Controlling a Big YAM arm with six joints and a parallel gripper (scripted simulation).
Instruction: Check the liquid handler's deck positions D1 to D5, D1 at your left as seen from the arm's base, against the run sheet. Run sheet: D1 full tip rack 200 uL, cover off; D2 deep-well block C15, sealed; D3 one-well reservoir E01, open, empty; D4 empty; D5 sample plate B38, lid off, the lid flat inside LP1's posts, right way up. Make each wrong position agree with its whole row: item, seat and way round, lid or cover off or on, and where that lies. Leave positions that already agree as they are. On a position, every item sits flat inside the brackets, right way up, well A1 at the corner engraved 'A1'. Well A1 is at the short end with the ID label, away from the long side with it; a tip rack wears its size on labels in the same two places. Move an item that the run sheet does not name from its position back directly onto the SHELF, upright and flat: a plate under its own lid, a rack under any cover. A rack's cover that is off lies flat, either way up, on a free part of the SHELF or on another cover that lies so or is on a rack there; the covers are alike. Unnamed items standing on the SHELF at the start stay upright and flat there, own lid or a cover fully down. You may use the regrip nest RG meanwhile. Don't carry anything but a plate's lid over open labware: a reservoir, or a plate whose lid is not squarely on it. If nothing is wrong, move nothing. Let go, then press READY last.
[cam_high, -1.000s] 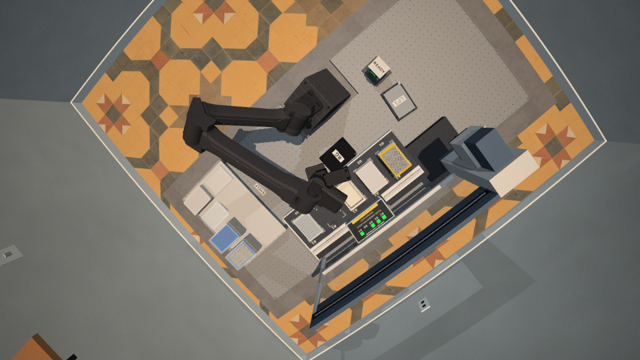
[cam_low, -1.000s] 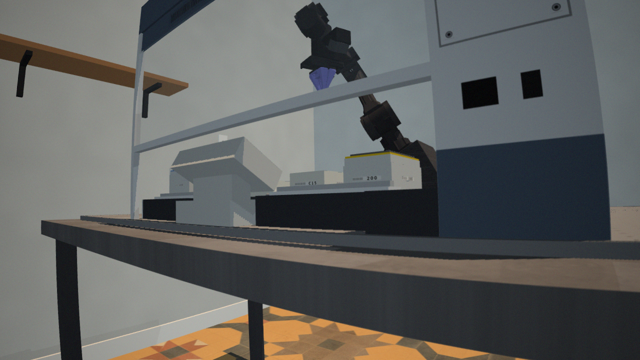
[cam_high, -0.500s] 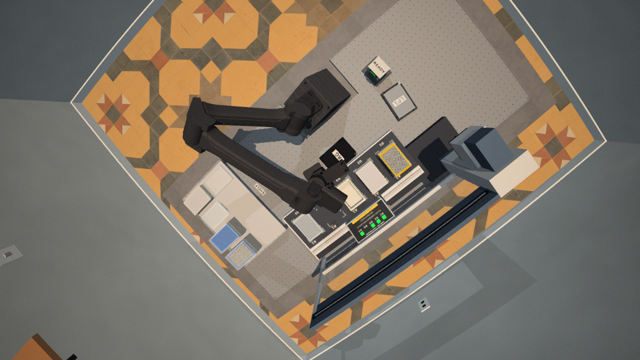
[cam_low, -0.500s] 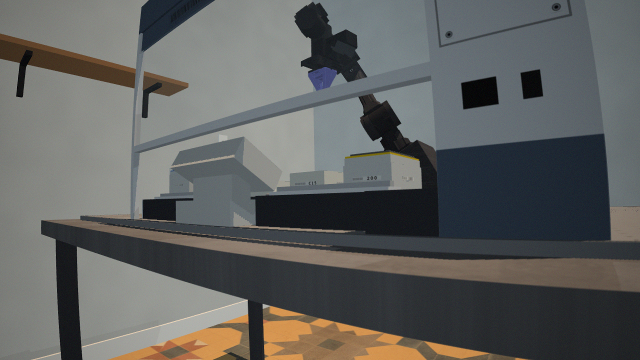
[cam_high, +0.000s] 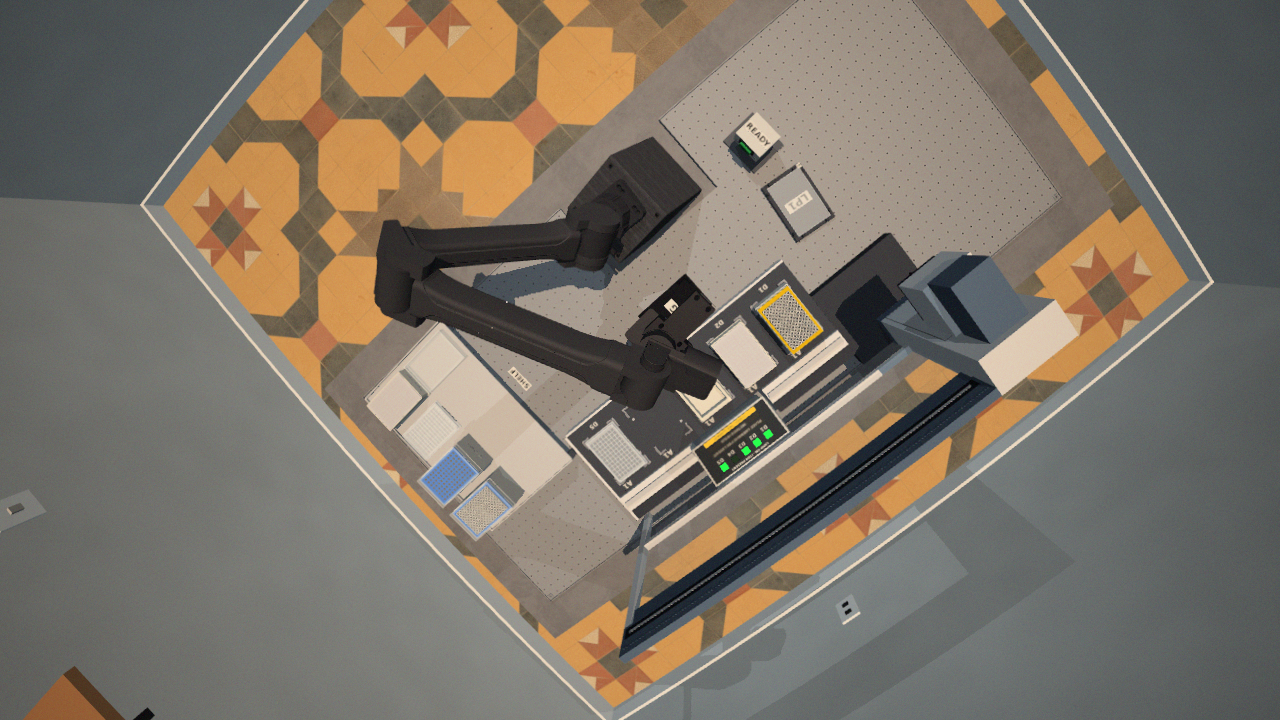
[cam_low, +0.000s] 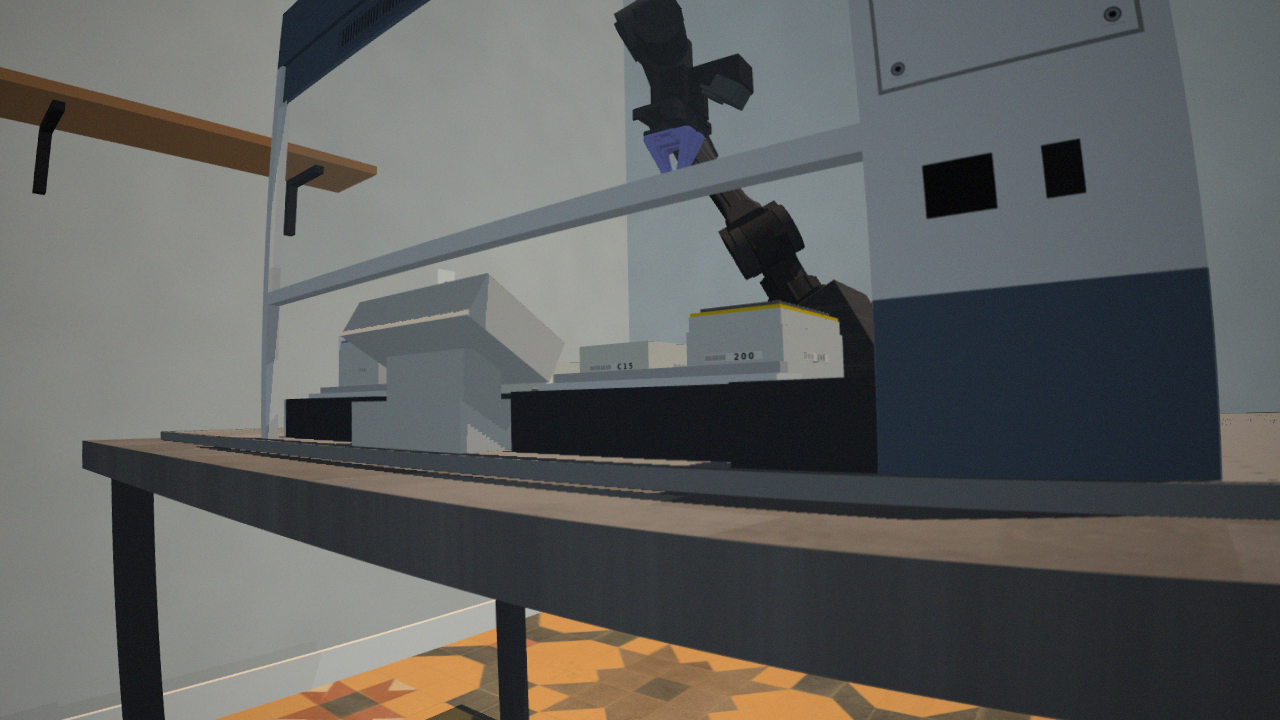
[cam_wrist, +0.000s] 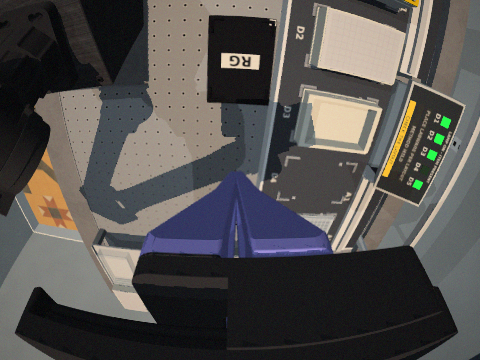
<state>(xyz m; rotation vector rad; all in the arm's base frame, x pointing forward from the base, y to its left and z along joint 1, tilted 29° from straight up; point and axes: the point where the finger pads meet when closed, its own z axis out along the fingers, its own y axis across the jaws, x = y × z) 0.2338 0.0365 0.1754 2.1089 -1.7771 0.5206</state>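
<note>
My gripper is now 35 cm to the right of the green button, 23 cm above it and 20 cm past it. From my hand the other things lie so: cream reservoir 26 cm below, 17 cm ahead, 3 cm to the right; then white sealed block 24 cm below, 16 cm ahead, 9 cm to the left; then yellow-rimmed tip rack 22 cm to the left, 22 cm below, 16 cm ahead.
</note>
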